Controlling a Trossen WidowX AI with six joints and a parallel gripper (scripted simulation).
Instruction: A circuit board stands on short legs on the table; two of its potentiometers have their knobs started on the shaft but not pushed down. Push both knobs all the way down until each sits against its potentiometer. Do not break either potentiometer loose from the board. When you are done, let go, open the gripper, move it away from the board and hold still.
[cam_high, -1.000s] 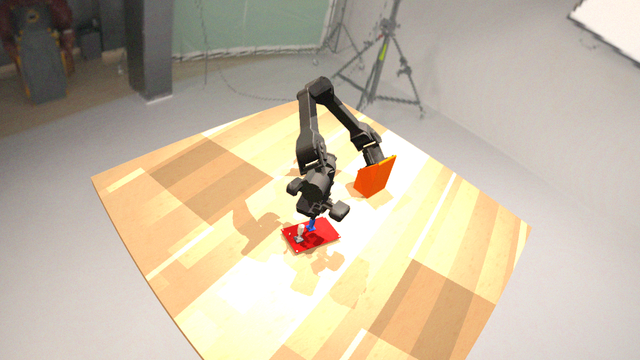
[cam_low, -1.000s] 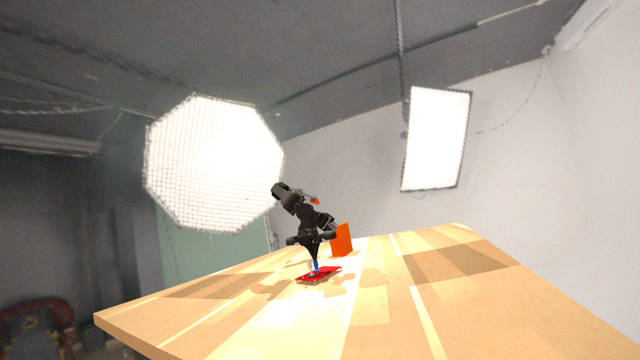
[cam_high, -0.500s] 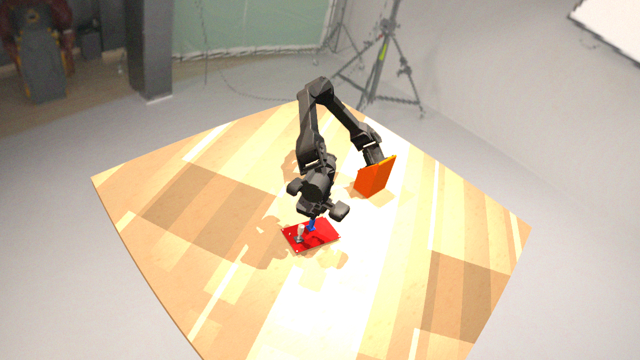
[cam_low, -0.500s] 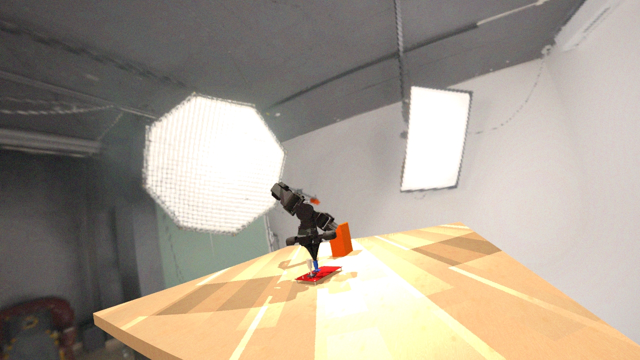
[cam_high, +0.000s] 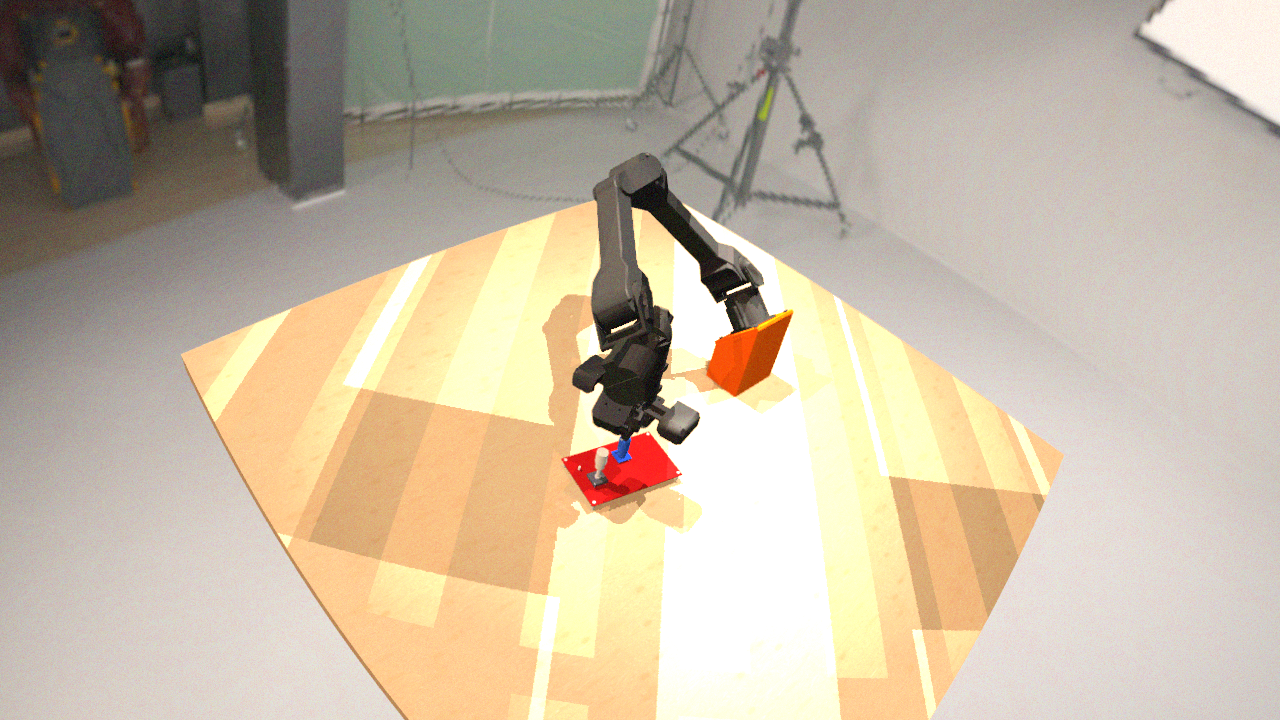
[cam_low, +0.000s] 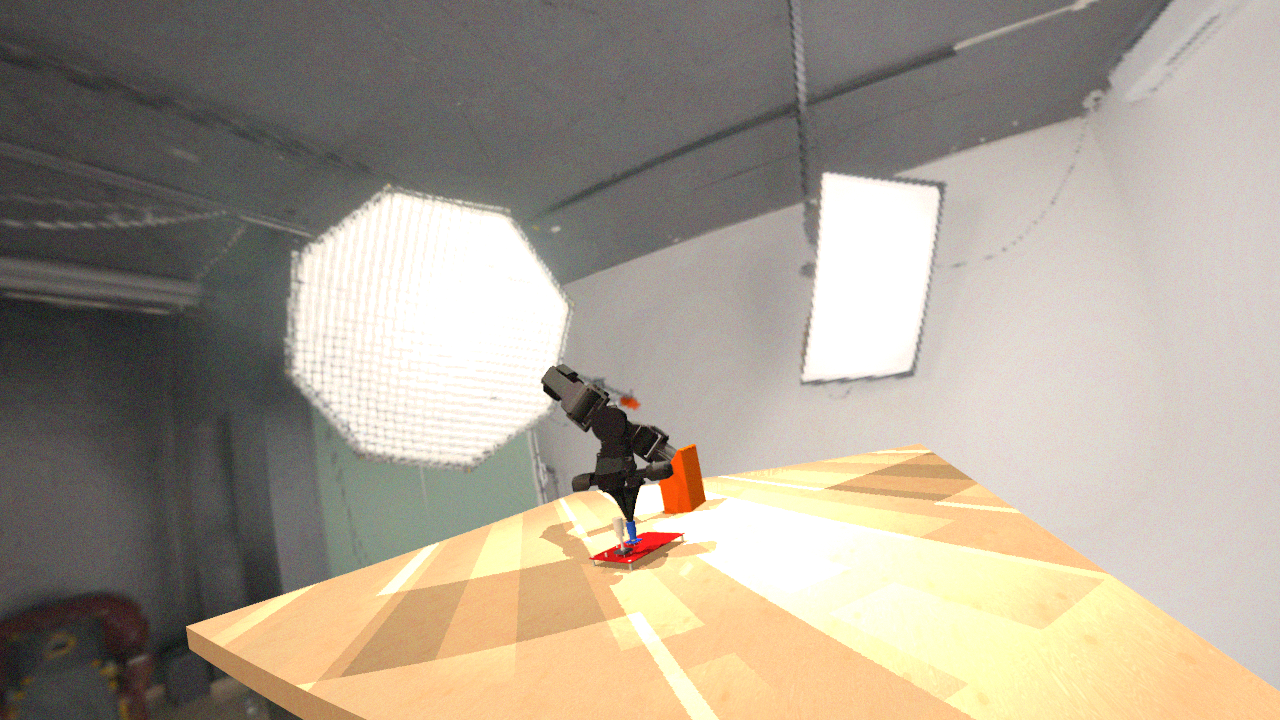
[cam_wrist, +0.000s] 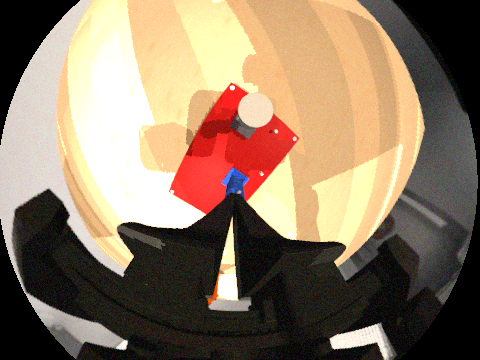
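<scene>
Right now the blue knob is 1 cm below my gripper tip. Round my gripper tip: blue potentiometer: 2 cm below; then grey knob: 6 cm ahead, 2 cm to the left.
</scene>
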